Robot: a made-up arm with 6 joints.
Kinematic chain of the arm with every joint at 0, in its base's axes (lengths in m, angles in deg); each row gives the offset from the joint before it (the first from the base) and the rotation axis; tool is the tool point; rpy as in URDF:
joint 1: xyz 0 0 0.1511 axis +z
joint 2: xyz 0 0 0 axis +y
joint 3: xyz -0.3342 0 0.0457 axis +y
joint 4: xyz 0.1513 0 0.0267 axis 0.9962 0 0.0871
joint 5: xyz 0 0 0 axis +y
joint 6: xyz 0.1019 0 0.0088 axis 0.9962 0 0.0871
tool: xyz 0 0 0 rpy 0 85 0
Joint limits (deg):
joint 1: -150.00..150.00
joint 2: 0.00..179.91
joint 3: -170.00..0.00
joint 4: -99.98..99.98
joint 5: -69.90..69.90
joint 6: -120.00..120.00
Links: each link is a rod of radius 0.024 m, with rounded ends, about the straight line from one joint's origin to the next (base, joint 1, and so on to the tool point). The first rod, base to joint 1, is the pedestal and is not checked.
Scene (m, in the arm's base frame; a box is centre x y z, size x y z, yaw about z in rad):
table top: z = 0
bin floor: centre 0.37 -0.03 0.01 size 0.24 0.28 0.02 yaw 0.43
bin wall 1: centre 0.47 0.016 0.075 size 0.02 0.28 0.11 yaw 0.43
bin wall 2: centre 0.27 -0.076 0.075 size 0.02 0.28 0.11 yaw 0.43
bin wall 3: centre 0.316 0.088 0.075 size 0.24 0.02 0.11 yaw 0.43
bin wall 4: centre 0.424 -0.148 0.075 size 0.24 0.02 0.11 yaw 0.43
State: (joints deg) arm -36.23 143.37 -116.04 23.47 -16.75 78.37
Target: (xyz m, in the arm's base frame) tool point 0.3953 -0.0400 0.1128
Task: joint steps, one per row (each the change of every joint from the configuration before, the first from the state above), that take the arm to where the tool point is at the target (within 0.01 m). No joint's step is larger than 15 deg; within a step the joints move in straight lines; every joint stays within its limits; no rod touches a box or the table.
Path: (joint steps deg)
1: 7.49 -4.49 11.52 -0.01 5.41 0.00
2: 7.48 -4.49 11.52 -0.02 5.41 0.00
3: 7.49 -4.49 11.52 -0.01 5.41 0.00
4: 7.49 -4.49 11.53 -0.01 5.41 0.00
5: 0.02 12.90 0.51 0.00 -0.20 0.00

